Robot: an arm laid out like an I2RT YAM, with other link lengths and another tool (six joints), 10 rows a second.
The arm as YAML. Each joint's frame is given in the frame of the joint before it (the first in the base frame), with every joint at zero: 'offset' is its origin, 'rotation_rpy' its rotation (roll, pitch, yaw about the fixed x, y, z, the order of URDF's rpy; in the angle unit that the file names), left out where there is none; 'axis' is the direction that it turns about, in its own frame. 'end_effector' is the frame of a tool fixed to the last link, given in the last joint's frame.
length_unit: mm
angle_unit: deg
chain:
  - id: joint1
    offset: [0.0, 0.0, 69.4]
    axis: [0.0, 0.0, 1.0]
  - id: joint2
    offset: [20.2, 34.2, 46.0]
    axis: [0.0, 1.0, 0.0]
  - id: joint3
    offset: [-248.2, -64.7, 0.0]
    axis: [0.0, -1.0, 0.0]
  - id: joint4
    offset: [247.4, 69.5, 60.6]
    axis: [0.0, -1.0, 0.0]
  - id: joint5
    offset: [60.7, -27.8, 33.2]
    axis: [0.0, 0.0, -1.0]
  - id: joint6
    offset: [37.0, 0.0, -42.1]
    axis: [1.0, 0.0, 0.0]
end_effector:
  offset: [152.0, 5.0, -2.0]
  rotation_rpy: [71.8, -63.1, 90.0]
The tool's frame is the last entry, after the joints.
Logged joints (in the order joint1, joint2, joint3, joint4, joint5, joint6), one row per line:
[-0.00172, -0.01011, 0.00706, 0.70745, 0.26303, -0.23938]
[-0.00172, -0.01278, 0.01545, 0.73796, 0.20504, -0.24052]
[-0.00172, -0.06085, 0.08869, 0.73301, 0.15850, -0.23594]
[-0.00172, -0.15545, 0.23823, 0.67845, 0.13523, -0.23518]
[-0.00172, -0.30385, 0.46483, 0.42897, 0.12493, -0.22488]
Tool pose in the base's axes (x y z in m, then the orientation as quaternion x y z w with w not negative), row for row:
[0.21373, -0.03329, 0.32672, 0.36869, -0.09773, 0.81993, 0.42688]
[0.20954, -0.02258, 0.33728, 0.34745, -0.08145, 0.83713, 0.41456]
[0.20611, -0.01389, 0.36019, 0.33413, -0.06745, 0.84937, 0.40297]
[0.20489, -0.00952, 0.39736, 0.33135, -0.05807, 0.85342, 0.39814]
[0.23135, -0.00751, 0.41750, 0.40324, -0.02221, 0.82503, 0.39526]
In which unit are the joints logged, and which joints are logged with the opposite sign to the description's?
The joints are logged in radians. Opposite sign: joint1, joint2.
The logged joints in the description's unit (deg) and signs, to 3 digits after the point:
[0.099, 0.579, 0.405, 40.534, 15.071, -13.715]
[0.099, 0.732, 0.885, 42.282, 11.748, -13.781]
[0.099, 3.486, 5.082, 41.998, 9.081, -13.518]
[0.099, 8.907, 13.650, 38.872, 7.748, -13.475]
[0.099, 17.409, 26.633, 24.578, 7.158, -12.885]

